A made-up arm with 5 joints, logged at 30 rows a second.
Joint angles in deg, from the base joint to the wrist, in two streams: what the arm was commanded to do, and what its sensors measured. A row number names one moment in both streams.
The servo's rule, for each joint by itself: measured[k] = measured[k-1] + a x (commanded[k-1-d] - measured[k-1]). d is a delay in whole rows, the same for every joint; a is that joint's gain. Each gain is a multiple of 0.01, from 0.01 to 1. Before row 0 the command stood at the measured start. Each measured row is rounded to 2 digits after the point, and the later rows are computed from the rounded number. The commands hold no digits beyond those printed.
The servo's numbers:
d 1
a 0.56 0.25 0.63 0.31 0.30
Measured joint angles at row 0:
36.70, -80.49, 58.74, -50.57, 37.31
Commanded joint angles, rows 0 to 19:
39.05, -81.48, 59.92, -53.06, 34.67
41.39, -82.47, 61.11, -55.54, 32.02
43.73, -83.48, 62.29, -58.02, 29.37
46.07, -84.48, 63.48, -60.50, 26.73
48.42, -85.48, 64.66, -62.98, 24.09
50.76, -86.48, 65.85, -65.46, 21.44
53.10, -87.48, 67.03, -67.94, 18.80
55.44, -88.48, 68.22, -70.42, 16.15
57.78, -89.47, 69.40, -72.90, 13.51
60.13, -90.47, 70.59, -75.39, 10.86
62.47, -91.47, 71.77, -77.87, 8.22
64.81, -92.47, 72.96, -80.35, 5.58
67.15, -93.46, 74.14, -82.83, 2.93
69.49, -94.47, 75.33, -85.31, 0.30
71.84, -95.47, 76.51, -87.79, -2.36
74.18, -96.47, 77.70, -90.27, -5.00
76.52, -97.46, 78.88, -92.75, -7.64
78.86, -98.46, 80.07, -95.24, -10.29
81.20, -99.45, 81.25, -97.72, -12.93
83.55, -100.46, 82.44, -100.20, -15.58
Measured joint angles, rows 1 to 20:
36.70, -80.49, 58.74, -50.57, 37.31
38.02, -80.74, 59.48, -51.34, 36.52
39.91, -81.17, 60.51, -52.64, 35.17
42.05, -81.75, 61.63, -54.31, 33.43
44.30, -82.43, 62.80, -56.23, 31.42
46.61, -83.19, 63.97, -58.32, 29.22
48.93, -84.01, 65.15, -60.53, 26.89
51.27, -84.88, 66.33, -62.83, 24.46
53.61, -85.78, 67.52, -65.18, 21.97
55.95, -86.70, 68.70, -67.57, 19.43
58.29, -87.64, 69.89, -69.99, 16.86
60.63, -88.60, 71.07, -72.43, 14.27
62.97, -89.57, 72.26, -74.89, 11.66
65.31, -90.54, 73.44, -77.35, 9.04
67.65, -91.52, 74.63, -79.82, 6.42
70.00, -92.51, 75.81, -82.29, 3.79
72.34, -93.50, 77.00, -84.76, 1.15
74.68, -94.49, 78.18, -87.24, -1.49
77.02, -95.48, 79.37, -89.72, -4.13
79.36, -96.47, 80.55, -92.20, -6.77

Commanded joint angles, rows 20 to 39:
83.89, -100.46, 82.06, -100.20, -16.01
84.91, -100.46, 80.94, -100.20, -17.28
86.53, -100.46, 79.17, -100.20, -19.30
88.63, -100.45, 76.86, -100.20, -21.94
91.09, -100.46, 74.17, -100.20, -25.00
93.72, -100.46, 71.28, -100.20, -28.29
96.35, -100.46, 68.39, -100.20, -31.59
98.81, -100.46, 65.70, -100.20, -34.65
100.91, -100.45, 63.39, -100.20, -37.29
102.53, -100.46, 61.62, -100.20, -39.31
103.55, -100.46, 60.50, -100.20, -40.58
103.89, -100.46, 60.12, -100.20, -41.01
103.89, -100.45, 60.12, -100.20, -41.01
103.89, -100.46, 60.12, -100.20, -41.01
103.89, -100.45, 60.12, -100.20, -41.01
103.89, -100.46, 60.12, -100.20, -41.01
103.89, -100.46, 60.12, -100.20, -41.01
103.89, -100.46, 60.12, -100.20, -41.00
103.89, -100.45, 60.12, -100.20, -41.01
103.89, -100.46, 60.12, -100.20, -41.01
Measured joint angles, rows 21 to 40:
81.71, -97.47, 81.74, -94.68, -9.41
82.93, -98.22, 81.94, -96.39, -11.39
84.04, -98.78, 81.31, -97.57, -13.16
85.43, -99.20, 79.96, -98.39, -15.00
87.22, -99.51, 78.01, -98.95, -17.08
89.39, -99.75, 75.59, -99.34, -19.46
91.81, -99.93, 72.87, -99.61, -22.11
94.35, -100.06, 70.05, -99.79, -24.95
96.85, -100.16, 67.31, -99.92, -27.86
99.12, -100.23, 64.84, -100.01, -30.69
101.03, -100.29, 62.81, -100.07, -33.28
102.44, -100.33, 61.35, -100.11, -35.47
103.25, -100.36, 60.58, -100.14, -37.13
103.61, -100.38, 60.29, -100.16, -38.29
103.77, -100.40, 60.18, -100.17, -39.11
103.84, -100.41, 60.14, -100.18, -39.68
103.87, -100.42, 60.13, -100.19, -40.08
103.88, -100.43, 60.12, -100.19, -40.36
103.89, -100.44, 60.12, -100.19, -40.55
103.89, -100.44, 60.12, -100.19, -40.69

